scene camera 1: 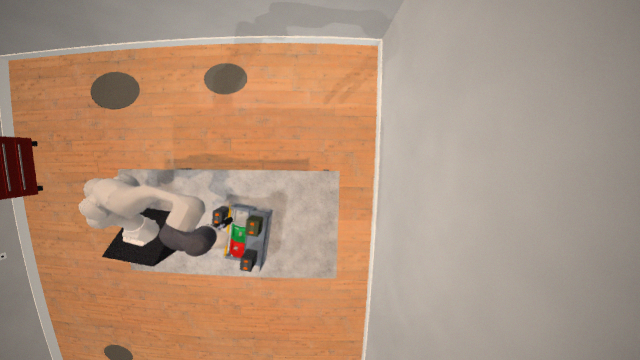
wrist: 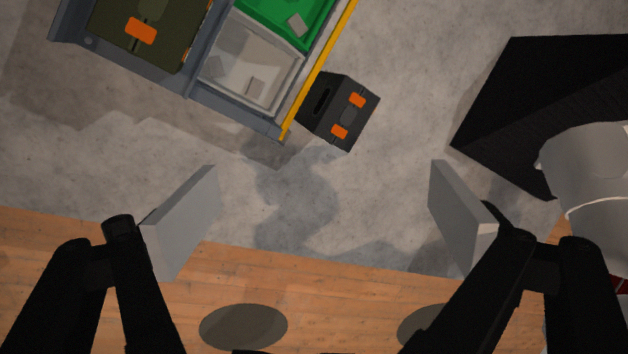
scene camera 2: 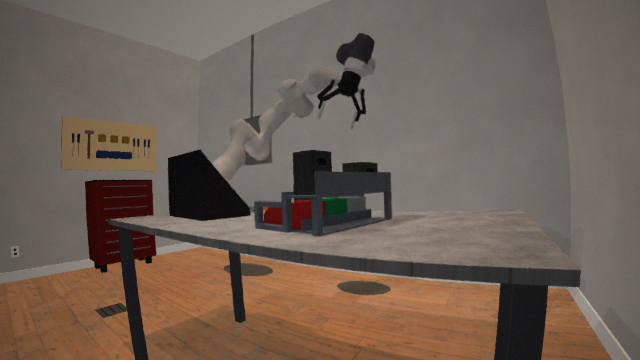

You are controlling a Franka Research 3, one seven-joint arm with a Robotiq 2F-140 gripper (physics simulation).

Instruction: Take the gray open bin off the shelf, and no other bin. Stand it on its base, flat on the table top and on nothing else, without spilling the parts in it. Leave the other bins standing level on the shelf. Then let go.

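Note:
The gray open bin (scene camera 1: 240, 216) (scene camera 2: 356, 204) (wrist: 270, 70) stands on the lower level of the shelf (scene camera 2: 352, 183) (wrist: 235, 112), at one end of the row. Small gray parts show in it in the wrist view. The green bin (scene camera 1: 238, 233) (scene camera 2: 335, 206) (wrist: 275, 7) is beside it, and the red bin (scene camera 1: 237, 249) (scene camera 2: 301, 212) is beyond the green one. My gripper (scene camera 1: 224, 224) (scene camera 2: 336, 122) (wrist: 321, 185) is open and empty, high above the shelf and table. In the wrist view the gray bin lies ahead of the fingertips, a little to the left.
An olive case (scene camera 1: 254, 226) (scene camera 2: 360, 167) (wrist: 110, 20) and a black case (scene camera 1: 248, 260) (scene camera 2: 305, 172) stand on the shelf's upper level. A dark case (scene camera 1: 220, 215) (wrist: 360, 120) with orange clasps stands close outside the yellow strip (wrist: 320, 70). The black base wedge (scene camera 2: 195, 190) (wrist: 505, 100) is on the robot's side.

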